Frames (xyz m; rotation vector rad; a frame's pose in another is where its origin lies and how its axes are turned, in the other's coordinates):
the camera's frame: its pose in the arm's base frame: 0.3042 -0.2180 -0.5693 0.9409 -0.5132 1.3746
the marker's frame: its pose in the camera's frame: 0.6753 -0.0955 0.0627 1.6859 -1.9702 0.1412
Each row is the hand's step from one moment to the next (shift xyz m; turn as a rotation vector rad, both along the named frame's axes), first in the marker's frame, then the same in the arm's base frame.
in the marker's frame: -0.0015 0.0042 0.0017 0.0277 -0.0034 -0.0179
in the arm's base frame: -0.0024 -0.0019 -0.0037 0.0240 -0.0163 0.0160
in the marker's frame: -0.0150 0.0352 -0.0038 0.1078 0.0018 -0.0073
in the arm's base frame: -0.0256 -0.0242 -0.0154 0.0992 -0.0429 0.0016
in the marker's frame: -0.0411 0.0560 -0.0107 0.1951 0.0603 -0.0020
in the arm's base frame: -0.0576 -0.0348 -0.0201 0.1636 -0.1164 -0.0374
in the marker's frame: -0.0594 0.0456 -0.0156 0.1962 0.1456 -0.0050
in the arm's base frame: -0.0723 -0.0229 -0.0097 0.1376 -0.1849 -0.0812
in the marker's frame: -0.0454 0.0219 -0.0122 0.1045 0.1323 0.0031
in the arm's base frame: -0.0513 -0.0075 -0.0002 0.0572 -0.1382 -0.0778
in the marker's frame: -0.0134 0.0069 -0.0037 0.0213 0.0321 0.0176
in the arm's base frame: -0.0153 -0.0026 -0.0002 0.0129 -0.0234 -0.0329
